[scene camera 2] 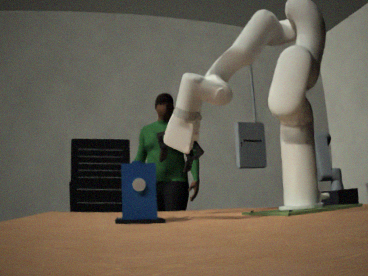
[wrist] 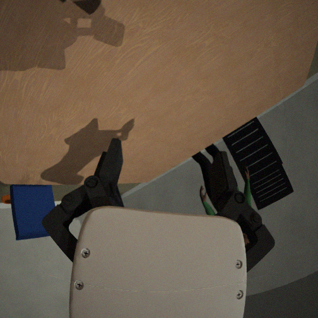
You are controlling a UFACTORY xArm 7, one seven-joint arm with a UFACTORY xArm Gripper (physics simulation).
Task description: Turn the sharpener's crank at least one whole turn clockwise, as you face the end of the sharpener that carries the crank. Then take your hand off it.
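Pixels of known places: gripper, fingertip midpoint: [scene camera 2: 174,166]; arm's base, origin of the base link: [scene camera 2: 301,208].
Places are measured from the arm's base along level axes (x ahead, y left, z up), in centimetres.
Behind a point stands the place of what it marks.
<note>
The sharpener [scene camera 2: 130,200] @[z 4.2, x 44.6, y -1.6 cm] is a blue upright box on a thin dark base, standing on the table at centre left in the scene view. A pale round piece [scene camera 2: 139,184] @[z 7.5, x 42.8, y -0.4 cm] shows on its near face; a crank arm cannot be made out. My gripper [scene camera 2: 175,162] @[z 15.1, x 23.1, y -32.9 cm] [wrist: 168,154] is open, its two dark fingers wide apart with no object between them. In the scene view it hangs above table height, to the right of the sharpener and apart from it. The sharpener cannot be identified for certain in the wrist view.
The wooden table [scene camera 2: 200,250] @[z -0.7, x 48.3, y 41.7 cm] [wrist: 200,75] bears the arm's green base plate [scene camera 2: 267,213] @[z -0.2, x 13.1, y 2.4 cm]. Behind stand a person in green [scene camera 2: 150,145] and a black slatted cabinet [scene camera 2: 100,175] [wrist: 260,165]. In the wrist view a blue block [wrist: 32,212] shows at left, and a dark piece [wrist: 90,4] at the top edge.
</note>
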